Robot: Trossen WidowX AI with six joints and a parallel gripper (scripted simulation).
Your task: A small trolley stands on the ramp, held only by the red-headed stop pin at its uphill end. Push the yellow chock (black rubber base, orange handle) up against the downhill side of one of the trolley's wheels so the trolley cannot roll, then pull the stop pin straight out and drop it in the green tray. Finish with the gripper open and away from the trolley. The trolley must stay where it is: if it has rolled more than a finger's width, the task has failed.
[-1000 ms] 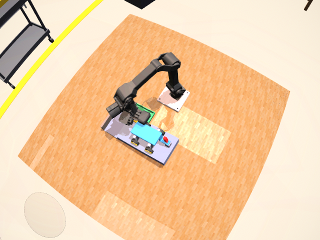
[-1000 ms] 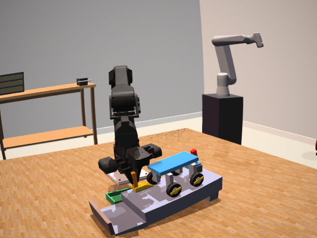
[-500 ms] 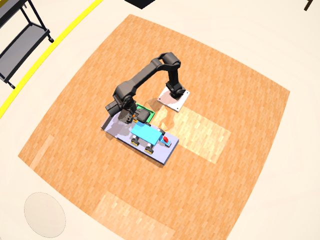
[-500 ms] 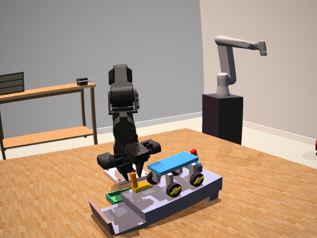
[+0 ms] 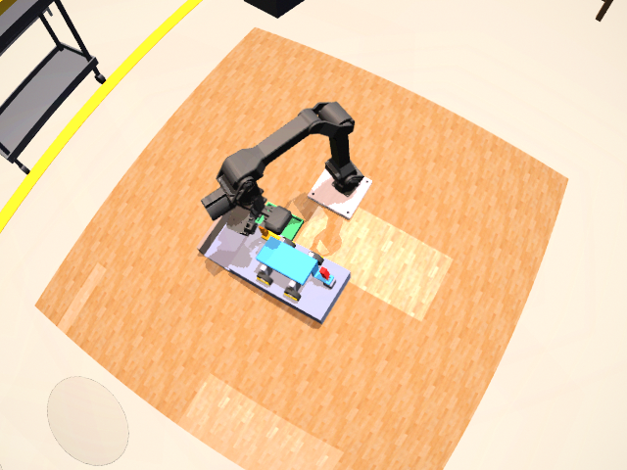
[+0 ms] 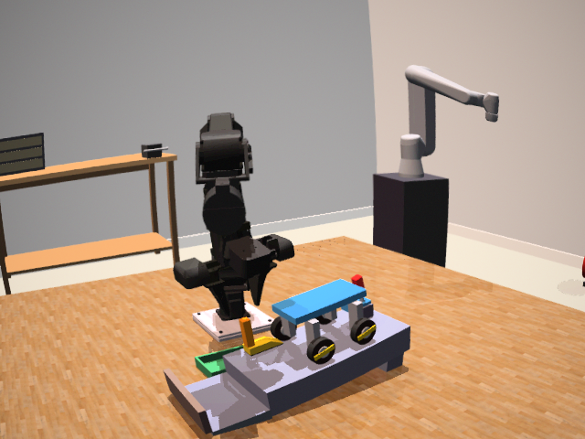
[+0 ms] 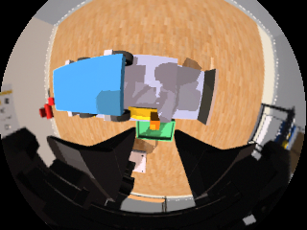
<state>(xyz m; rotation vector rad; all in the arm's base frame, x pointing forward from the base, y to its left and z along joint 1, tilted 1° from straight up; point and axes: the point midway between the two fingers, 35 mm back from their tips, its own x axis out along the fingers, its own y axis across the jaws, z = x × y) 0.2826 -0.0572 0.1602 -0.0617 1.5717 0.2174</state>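
My gripper tip is now 10 mm past the red-headed stop pin, 220 mm to the right of it and 10 mm above it. From my gripper tip the other things lie so: blue-topped trolley 30 mm ahead, 130 mm to the left, 30 mm below; then grey ramp 30 mm ahead, 120 mm to the left, 90 mm below; then yellow chock 30 mm to the left, 60 mm below.
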